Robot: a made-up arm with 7 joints. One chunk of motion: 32 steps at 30 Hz.
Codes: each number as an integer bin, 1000 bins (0 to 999) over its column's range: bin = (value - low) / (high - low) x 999, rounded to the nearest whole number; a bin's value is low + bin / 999 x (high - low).
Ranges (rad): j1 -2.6..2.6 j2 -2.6..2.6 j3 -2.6..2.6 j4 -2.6..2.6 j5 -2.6..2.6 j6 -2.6..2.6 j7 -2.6..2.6
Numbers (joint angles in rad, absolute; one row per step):
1: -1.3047 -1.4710 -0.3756 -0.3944 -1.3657 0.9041 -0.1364
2: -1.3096 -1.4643 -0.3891 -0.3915 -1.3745 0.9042 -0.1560
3: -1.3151 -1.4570 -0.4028 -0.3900 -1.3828 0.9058 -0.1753
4: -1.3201 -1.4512 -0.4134 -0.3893 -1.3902 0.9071 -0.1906
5: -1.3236 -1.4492 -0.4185 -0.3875 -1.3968 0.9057 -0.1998
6: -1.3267 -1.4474 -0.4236 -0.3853 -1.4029 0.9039 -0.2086
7: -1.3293 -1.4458 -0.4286 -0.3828 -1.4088 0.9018 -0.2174
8: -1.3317 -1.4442 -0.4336 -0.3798 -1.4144 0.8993 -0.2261
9: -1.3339 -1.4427 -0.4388 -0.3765 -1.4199 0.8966 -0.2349
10: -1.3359 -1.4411 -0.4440 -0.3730 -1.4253 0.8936 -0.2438
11: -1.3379 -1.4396 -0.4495 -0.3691 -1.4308 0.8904 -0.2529
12: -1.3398 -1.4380 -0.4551 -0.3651 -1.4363 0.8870 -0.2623
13: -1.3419 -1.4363 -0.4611 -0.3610 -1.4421 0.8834 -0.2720
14: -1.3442 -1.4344 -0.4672 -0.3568 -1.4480 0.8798 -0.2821
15: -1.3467 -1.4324 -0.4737 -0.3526 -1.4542 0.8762 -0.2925
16: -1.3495 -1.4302 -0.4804 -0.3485 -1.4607 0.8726 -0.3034
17: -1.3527 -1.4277 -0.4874 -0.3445 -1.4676 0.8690 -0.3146
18: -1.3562 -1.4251 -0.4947 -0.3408 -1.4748 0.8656 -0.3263
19: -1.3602 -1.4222 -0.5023 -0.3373 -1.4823 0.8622 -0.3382
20: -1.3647 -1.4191 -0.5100 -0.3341 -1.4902 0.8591 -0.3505
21: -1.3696 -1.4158 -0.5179 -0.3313 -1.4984 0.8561 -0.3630
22: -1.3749 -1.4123 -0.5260 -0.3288 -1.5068 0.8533 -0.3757
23: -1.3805 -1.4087 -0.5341 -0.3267 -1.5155 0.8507 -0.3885
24: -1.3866 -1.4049 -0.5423 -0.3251 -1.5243 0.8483 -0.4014
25: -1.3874 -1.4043 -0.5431 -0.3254 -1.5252 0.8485 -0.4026
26: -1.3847 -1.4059 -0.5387 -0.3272 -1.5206 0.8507 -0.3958
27: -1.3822 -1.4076 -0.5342 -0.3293 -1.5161 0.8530 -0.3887
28: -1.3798 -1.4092 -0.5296 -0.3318 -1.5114 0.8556 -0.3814
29: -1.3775 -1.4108 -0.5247 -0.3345 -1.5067 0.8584 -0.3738
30: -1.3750 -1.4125 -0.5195 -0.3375 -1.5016 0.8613 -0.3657
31: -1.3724 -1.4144 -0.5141 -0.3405 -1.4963 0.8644 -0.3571
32: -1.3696 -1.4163 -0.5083 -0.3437 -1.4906 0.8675 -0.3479
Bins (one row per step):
1: 249 217 427 424 237 673 473
2: 248 218 425 424 235 673 470
3: 247 220 422 425 234 674 466
4: 246 221 420 425 232 674 463
5: 245 221 419 425 231 673 461
6: 245 221 418 425 230 673 459
7: 244 222 417 426 229 673 458
8: 244 222 416 427 228 672 456
9: 243 222 415 427 227 672 454
10: 243 223 414 428 226 671 453
11: 242 223 413 429 225 671 451
12: 242 223 412 429 224 670 449
13: 242 224 411 430 222 669 447
14: 241 224 410 431 221 669 445
15: 241 224 408 432 220 668 443
16: 240 225 407 433 219 667 441
17: 240 225 406 433 218 666 439
18: 239 226 404 434 216 666 437
19: 238 226 403 435 215 665 435
20: 237 227 402 435 213 665 432
21: 236 228 400 436 212 664 430
22: 235 228 398 436 210 663 427
23: 234 229 397 437 208 663 425
24: 233 230 395 437 207 662 422
25: 233 230 395 437 206 663 422
26: 233 229 396 437 207 663 423
27: 234 229 397 436 208 663 425
28: 234 229 398 436 209 664 426
29: 235 228 399 435 210 664 428
30: 235 228 400 435 211 665 429
31: 236 228 401 434 212 666 431
32: 236 227 402 433 213 666 433

